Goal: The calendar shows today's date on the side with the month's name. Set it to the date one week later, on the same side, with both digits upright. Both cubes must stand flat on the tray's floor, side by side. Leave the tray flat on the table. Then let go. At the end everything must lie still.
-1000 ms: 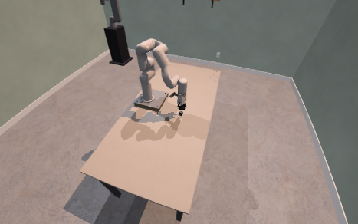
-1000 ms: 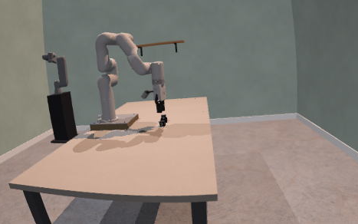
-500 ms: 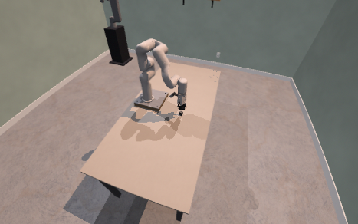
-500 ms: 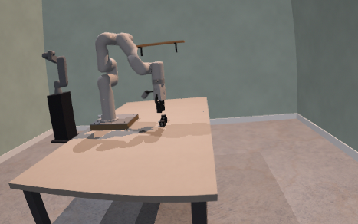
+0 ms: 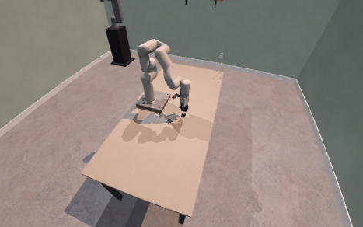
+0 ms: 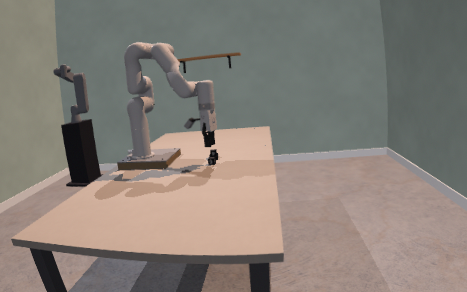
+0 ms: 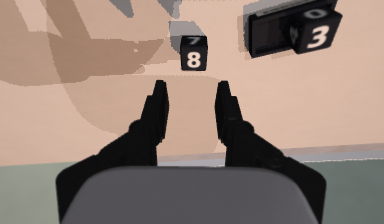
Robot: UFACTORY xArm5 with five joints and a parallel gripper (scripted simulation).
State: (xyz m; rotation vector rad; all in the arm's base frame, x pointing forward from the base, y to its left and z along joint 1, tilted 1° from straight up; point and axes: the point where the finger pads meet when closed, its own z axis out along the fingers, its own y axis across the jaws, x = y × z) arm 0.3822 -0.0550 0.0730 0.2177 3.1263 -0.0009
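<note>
My gripper is now 90 mm above the black cube. From my hand the other things lie so: black calendar tray (100 mm to the left, 100 mm below, 10 mm behind).
</note>
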